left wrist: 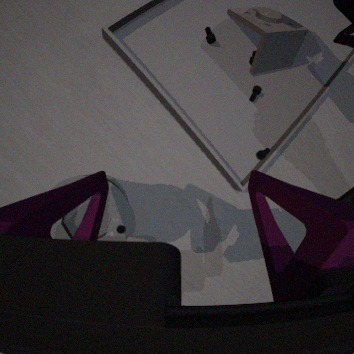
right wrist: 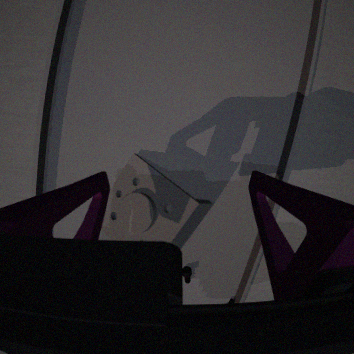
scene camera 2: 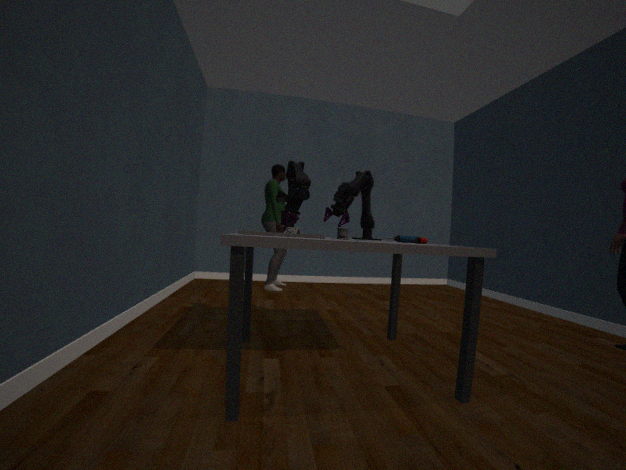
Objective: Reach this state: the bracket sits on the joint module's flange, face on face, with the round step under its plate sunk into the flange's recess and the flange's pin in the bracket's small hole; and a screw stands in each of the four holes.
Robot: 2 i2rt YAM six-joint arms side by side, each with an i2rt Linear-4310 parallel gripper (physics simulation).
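Pixels of known places: left gripper, fingertip midpoint: (left wrist: 177, 178) (scene camera 2: 331, 223); right gripper, fingertip midpoint: (left wrist: 307, 10) (right wrist: 178, 178) (scene camera 2: 284, 226); left arm's base, link origin: (scene camera 2: 366, 239).
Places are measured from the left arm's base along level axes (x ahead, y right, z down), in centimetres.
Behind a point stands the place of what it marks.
Note:
The bracket (scene camera 2: 291, 230) {x 28.4, y 60.5, z -3.1 cm} (left wrist: 280, 47) {x 23.9, y 58.1, z -3.2 cm} (right wrist: 131, 210) {x 27.7, y 60.7, z -3.2 cm} rests tilted inside the tray (left wrist: 170, 107) {x 29.2, y 44.1, z -1.1 cm} (right wrist: 295, 125) {x 13.3, y 67.9, z -1.4 cm}, its holed plate with the round step facing up. Black screws (left wrist: 210, 35) {x 30.8, y 53.6, z -1.4 cm} (left wrist: 256, 93) {x 22.5, y 52.6, z -1.1 cm} (left wrist: 263, 153) {x 17.7, y 47.3, z -1.3 cm} (right wrist: 187, 273) {x 22.7, y 53.3, z -1.5 cm} lie in the tray; another screw (left wrist: 253, 57) {x 25.4, y 55.8, z -1.3 cm} is partly hidden by the bracket. The joint module (scene camera 2: 342, 233) {x 31.9, y 33.3, z -3.1 cm} (left wrist: 117, 212) {x 27.9, y 33.7, z -6.0 cm} stands on the table outside the tray, partly hidden by a finger in the left wrist view. My left gripper (scene camera 2: 335, 222) {x 26.2, y 37.9, z -8.0 cm} (left wrist: 177, 178) {x 26.2, y 37.9, z -8.0 cm} is open and empty above and beside the module. My right gripper (scene camera 2: 289, 220) {x 24.4, y 63.7, z -5.2 cm} (right wrist: 178, 178) {x 24.4, y 63.7, z -5.2 cm} is open and empty above the bracket.
A blue and orange tool (scene camera 2: 410, 238) {x 31.4, y -11.7, z -2.6 cm} lies on the table (scene camera 2: 353, 246) {x 68.3, y 44.9, z 1.9 cm}, right of the module in the scene view. A finger of the right arm shows at the left wrist view's top right corner. A person in green (scene camera 2: 273, 202) stands behind the table; another is at the right edge.

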